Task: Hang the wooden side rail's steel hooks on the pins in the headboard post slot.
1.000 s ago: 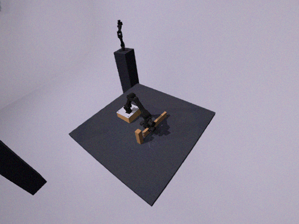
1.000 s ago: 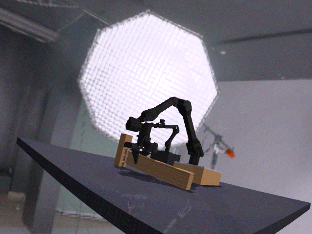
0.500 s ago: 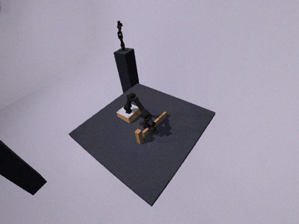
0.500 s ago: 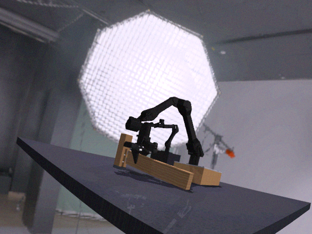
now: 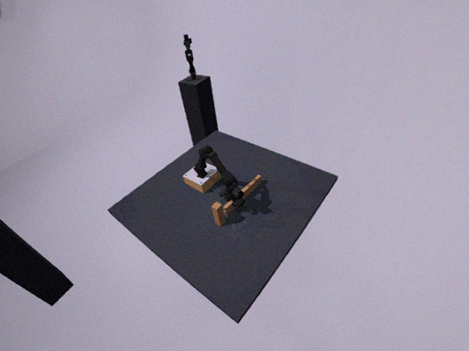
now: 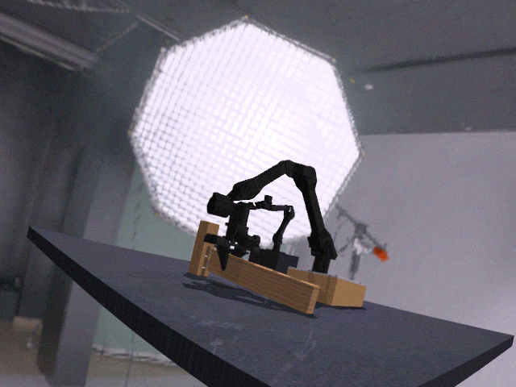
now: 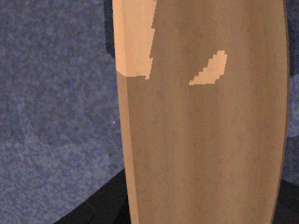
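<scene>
The wooden headboard post lies 140 mm to the right of my gripper tip, 40 mm above it and 20 mm behind it.
</scene>
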